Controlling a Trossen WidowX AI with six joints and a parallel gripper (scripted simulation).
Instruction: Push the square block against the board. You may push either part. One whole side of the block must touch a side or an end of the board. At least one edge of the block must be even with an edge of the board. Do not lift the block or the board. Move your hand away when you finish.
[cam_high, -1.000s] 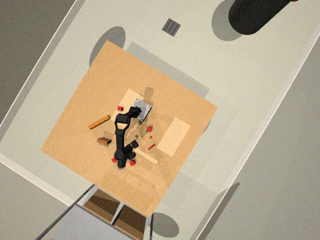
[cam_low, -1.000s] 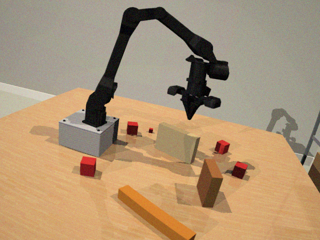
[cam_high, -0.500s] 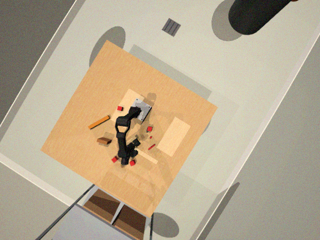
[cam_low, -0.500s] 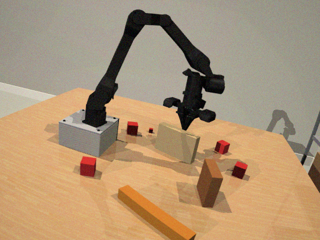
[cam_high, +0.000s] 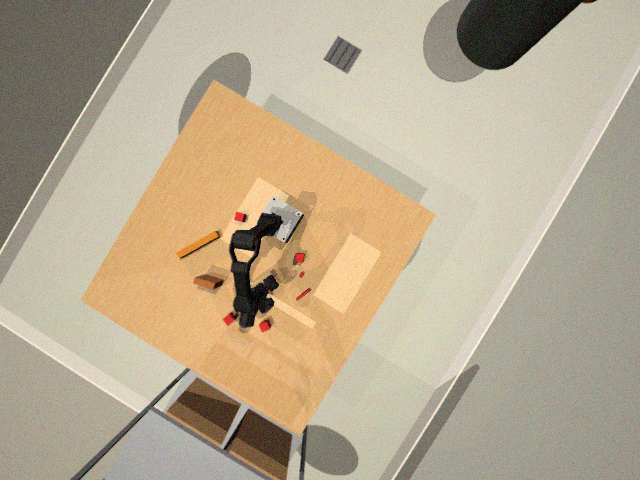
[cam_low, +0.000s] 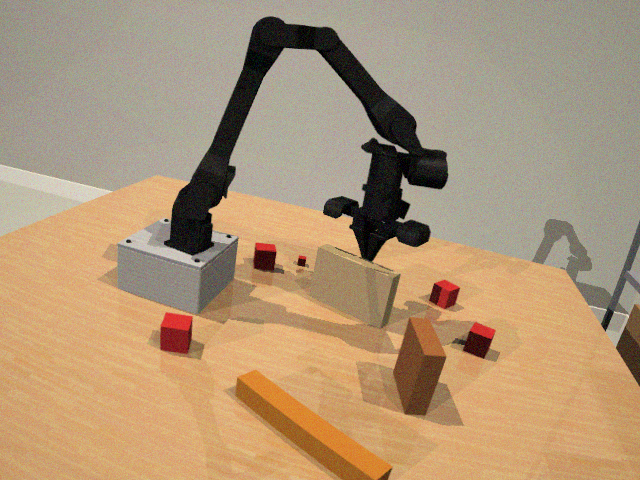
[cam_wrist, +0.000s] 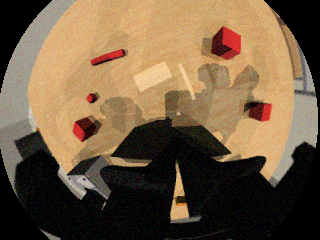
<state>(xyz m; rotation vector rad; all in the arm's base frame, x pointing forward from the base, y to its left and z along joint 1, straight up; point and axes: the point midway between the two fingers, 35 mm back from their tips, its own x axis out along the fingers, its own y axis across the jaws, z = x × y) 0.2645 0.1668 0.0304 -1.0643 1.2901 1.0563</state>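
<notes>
Right now the pale flat block is 10 mm behind my gripper tip, 30 mm to the right of it and 30 mm below it. Also, from my gripper tip: thin red stick 90 mm behind, 160 mm to the left, 70 mm below; then brown square block 150 mm ahead, 210 mm to the right, 30 mm below; then tiny red cube 160 mm behind, 90 mm to the left, 70 mm below.
</notes>
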